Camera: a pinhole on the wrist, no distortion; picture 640 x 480 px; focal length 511.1 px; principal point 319.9 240.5 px. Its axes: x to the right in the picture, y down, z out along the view. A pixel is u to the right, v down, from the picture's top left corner.
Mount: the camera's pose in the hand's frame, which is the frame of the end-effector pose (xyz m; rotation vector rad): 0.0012 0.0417 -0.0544 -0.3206 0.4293 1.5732
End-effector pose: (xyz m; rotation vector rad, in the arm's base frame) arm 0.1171 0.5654 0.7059 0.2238 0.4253 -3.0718
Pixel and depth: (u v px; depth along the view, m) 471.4 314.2 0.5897
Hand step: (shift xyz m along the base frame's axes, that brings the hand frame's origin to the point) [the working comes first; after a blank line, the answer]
In the camera's frame: 0.1748 0.0850 0.5897

0.0272 -0.5553 0.2598
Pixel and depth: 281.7 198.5 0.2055
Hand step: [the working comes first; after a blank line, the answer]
In the camera's frame: -0.0154 -0.0169 0.2055

-0.0425 -0.1548 0.0898
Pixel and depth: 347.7 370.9 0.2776
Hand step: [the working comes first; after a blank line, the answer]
In the camera's frame: 0.0151 0.0708 0.2776

0.0367 -0.2255 0.1404
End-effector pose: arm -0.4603 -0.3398 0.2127 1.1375 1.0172 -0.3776
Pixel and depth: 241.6 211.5 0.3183
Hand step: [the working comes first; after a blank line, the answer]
In the camera's frame: -0.0488 -0.0181 0.3183

0.2413 -0.1490 0.0633
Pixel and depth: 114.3 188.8 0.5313
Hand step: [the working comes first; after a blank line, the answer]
In the camera's frame: -0.2137 -0.0537 0.5313

0.3603 -0.3862 0.0046
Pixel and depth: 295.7 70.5 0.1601
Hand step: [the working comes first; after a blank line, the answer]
In the camera's frame: -0.0076 -0.0533 0.1601

0.1522 -0.0162 0.0145
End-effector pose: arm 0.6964 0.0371 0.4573 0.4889 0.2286 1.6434
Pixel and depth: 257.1 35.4 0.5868
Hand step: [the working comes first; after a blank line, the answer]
In the camera's frame: -0.0721 -0.2355 0.5868

-0.0303 0.1696 0.5830
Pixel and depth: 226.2 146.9 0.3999
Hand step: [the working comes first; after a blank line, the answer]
In the camera's frame: -0.0733 -0.0732 0.3999

-0.0062 0.0331 0.3779
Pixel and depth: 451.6 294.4 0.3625
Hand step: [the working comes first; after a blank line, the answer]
In the camera's frame: 0.0934 0.0382 0.3625

-0.1581 -0.0907 0.3211
